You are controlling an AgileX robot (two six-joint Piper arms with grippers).
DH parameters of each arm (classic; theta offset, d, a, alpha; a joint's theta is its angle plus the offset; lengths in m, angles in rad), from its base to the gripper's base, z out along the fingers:
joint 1: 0 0.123 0 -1.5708
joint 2: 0.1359 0 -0.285 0
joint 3: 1.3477 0 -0.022 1.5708
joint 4: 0 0.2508 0 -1.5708
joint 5: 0 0 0.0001 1.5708
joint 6: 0 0.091 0 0
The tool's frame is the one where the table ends.
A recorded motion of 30 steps. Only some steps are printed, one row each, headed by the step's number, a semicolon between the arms.
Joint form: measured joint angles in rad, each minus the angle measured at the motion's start. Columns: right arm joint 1, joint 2, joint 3, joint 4, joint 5, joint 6; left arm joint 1, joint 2, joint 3, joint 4, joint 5, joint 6.
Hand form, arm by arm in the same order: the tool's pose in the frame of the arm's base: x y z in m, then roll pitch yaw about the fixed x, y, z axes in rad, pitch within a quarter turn. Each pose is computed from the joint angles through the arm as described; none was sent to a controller.
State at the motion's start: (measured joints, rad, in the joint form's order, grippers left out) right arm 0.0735 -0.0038 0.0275 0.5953 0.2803 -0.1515; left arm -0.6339 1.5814 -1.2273 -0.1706 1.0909 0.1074
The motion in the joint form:
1: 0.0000 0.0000 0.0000 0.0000 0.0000 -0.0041; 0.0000 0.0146 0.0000 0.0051 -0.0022 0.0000
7: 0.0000 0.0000 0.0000 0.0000 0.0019 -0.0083; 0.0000 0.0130 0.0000 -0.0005 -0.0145 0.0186
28: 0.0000 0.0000 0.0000 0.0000 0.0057 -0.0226; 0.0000 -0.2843 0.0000 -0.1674 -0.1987 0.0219
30: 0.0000 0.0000 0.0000 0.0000 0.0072 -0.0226; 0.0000 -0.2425 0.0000 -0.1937 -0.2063 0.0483
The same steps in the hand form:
1: 0.0538 0.0182 0.1831 1.9448 1.0942 2.1378; 0.2428 -0.1950 0.2676 -3.0014 0.2106 2.4772
7: 0.0537 0.0183 0.1829 1.9509 1.0974 2.1450; 0.2433 -0.1958 0.2684 -3.0011 0.2271 2.4628
28: 0.0536 0.0184 0.1827 1.9679 1.1092 2.1648; 0.2032 -0.1785 0.3658 -2.8080 0.6988 2.6186
30: 0.0536 0.0185 0.1825 1.9703 1.1086 2.1678; 0.2107 -0.1860 0.3553 -2.7993 0.6704 2.6076

